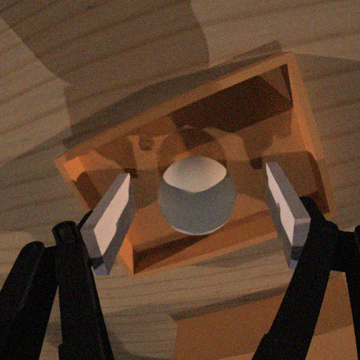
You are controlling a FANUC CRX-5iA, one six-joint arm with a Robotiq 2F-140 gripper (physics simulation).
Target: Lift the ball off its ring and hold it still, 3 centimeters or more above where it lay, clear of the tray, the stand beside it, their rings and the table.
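Observation:
The ball (197,205), pale and smooth, is inside the orange tray (176,106), near its middle. Its upper part is lit and its lower part is in grey shadow. The ring under it is hidden. My gripper (197,187) is partly open and holds nothing. One finger pad is left of the ball and the other is right of it, with a gap on each side. Both fingers reach over the tray area; how high their tips are relative to the ball is hard to tell.
Part of the orange stand (220,330) shows at the lower right, beyond the tray's near wall; its ring does not show. The wooden table (250,25) lies around the tray. The tray's walls surround the ball, and shadows of the gripper fall across it.

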